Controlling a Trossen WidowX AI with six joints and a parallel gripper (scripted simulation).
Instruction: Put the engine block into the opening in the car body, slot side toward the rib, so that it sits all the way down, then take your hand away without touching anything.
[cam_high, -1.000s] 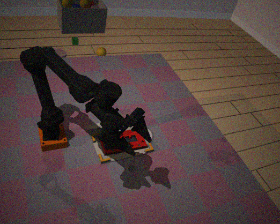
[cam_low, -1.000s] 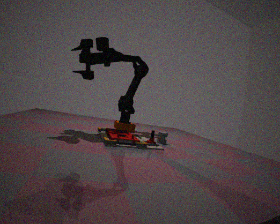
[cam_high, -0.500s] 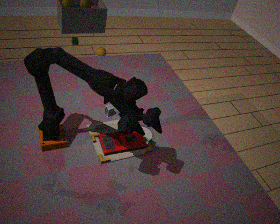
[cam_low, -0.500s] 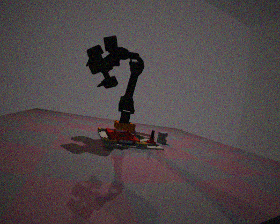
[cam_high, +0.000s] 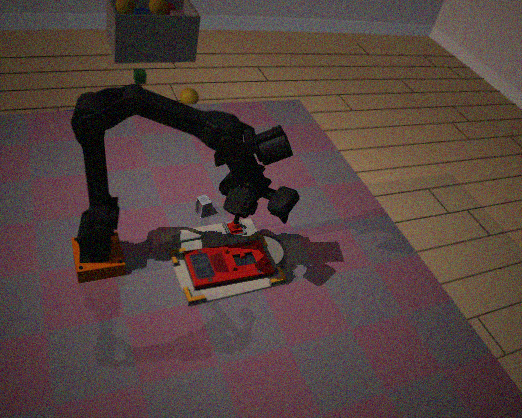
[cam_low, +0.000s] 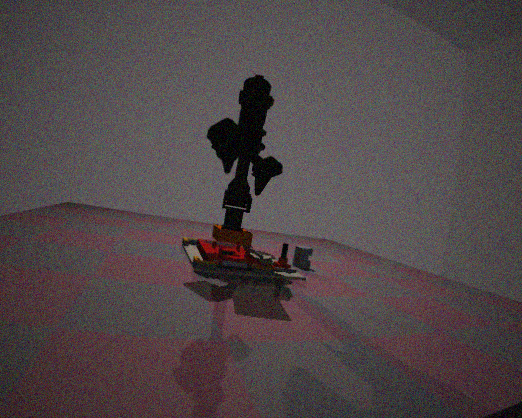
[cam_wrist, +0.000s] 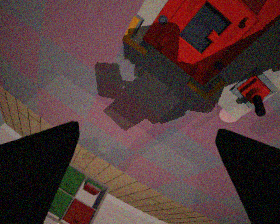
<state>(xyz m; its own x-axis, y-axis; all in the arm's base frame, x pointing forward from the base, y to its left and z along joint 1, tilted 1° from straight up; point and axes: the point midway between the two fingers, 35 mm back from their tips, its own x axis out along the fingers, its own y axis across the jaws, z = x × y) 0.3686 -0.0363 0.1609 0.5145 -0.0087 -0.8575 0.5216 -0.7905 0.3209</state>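
The grey ribbed engine block lies 19 cm to the left of my gripper tip, 15 cm below it and 11 cm behind it. From my gripper tip the other things lie so: black upright stick: 14 cm below, 12 cm to the left, 3 cm behind.
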